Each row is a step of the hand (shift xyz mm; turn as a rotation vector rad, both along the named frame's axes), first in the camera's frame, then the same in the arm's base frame.
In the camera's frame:
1: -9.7 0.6 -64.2 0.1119 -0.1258 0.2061
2: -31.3 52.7 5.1 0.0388 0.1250 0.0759
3: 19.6 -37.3 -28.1 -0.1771 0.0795 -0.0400
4: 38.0 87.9 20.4 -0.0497 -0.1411 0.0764
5: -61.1 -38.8 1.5 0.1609 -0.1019 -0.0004
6: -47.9 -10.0 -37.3 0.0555 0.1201 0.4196
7: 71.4 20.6 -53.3 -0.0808 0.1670 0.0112
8: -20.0 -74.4 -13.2 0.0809 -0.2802 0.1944
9: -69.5 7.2 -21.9 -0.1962 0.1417 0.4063
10: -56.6 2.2 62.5 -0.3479 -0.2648 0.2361
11: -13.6 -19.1 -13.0 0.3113 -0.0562 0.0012
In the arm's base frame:
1: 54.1 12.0 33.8 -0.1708 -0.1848 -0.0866
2: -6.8 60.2 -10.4 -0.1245 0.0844 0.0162
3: 24.9 -38.8 21.0 0.0947 0.1553 -0.0787
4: -67.9 58.1 39.9 0.0194 -0.1105 -0.1250
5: 45.3 -6.6 -56.1 -0.0470 -0.1632 0.0861
6: 57.5 17.1 -13.7 -0.3950 0.0345 -0.1906
7: -4.3 -8.4 91.0 -0.0273 0.1831 -0.0165
8: 48.0 -55.2 -27.7 -0.0888 -0.3059 -0.1463
9: 50.7 40.4 -34.0 -0.2602 0.1696 -0.3566
10: -18.9 20.8 -79.5 0.0994 -0.1017 -0.4761
11: 24.1 -9.2 -7.1 -0.1442 -0.1915 0.2064

